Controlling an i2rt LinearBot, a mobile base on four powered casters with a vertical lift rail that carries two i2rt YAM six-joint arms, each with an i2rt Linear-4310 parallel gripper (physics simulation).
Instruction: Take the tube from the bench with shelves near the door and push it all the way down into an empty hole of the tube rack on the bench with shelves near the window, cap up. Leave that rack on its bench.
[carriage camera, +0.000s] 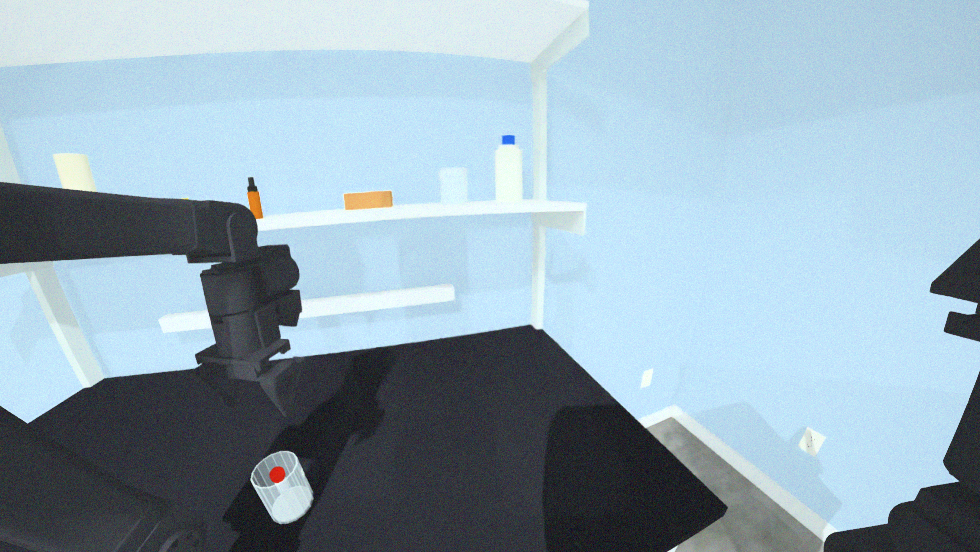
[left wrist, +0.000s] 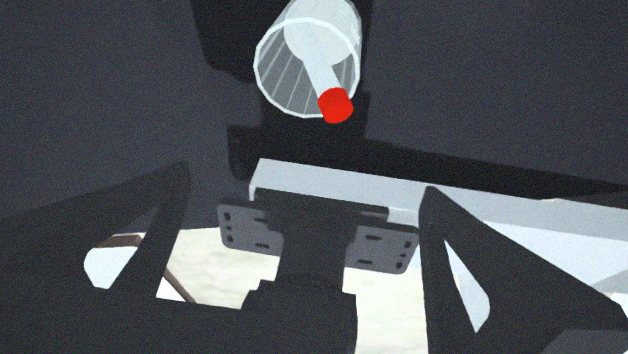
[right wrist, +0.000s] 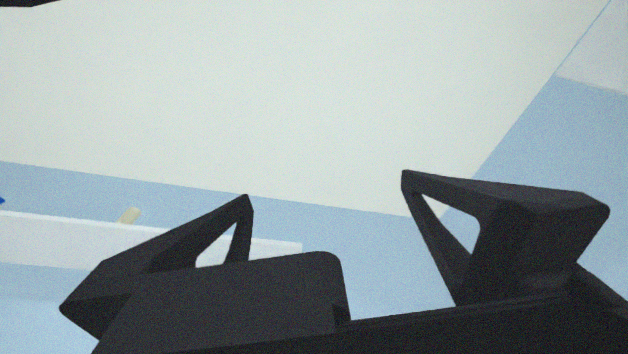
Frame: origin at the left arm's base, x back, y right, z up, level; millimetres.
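Seen in the pictures: left gripper, fingertip midpoint: (carriage camera: 260, 409) (left wrist: 304, 186); right gripper, fingertip midpoint: (right wrist: 324, 190); left arm's base, link origin: (left wrist: 316, 234).
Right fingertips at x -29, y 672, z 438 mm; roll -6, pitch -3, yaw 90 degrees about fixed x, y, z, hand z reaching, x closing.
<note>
Offsets run from my right fingertips to a thing's middle. "*": to the spot under its first point. Level surfaces: height alone.
The tube with a red cap {dx -153, dy -695, dz -456 mm} (carriage camera: 277, 474) (left wrist: 335, 106) leans cap up inside a clear beaker {dx -154, dy -694, dz -466 mm} (carriage camera: 288, 507) (left wrist: 280, 75) on the black bench top {dz -511 mm} (carriage camera: 445, 411) (left wrist: 100, 75). In the left wrist view its cap lies over the near rim, and its pale body runs down to the beaker's floor. My left gripper (carriage camera: 259, 408) (left wrist: 304, 186) is open and empty, pointing down above the bench, beyond the beaker in the carriage view. My right gripper (right wrist: 324, 190) is open and empty, raised away from the bench. The tube rack does not show in these views.
A shelf (carriage camera: 411, 211) behind the bench holds an orange dropper bottle {* dx -444, dy -879, dz -20 mm} (carriage camera: 254, 203), an orange box {* dx -562, dy -657, dz -34 mm} (carriage camera: 368, 200), a pale container {* dx -624, dy -457, dz -8 mm} (carriage camera: 453, 185) and a white bottle with a blue cap {* dx -683, dy -319, dz +26 mm} (carriage camera: 508, 171). Another shelf {dz +384 mm} (carriage camera: 294, 27) hangs above. A shelf post (carriage camera: 539, 274) stands at the bench's back corner.
</note>
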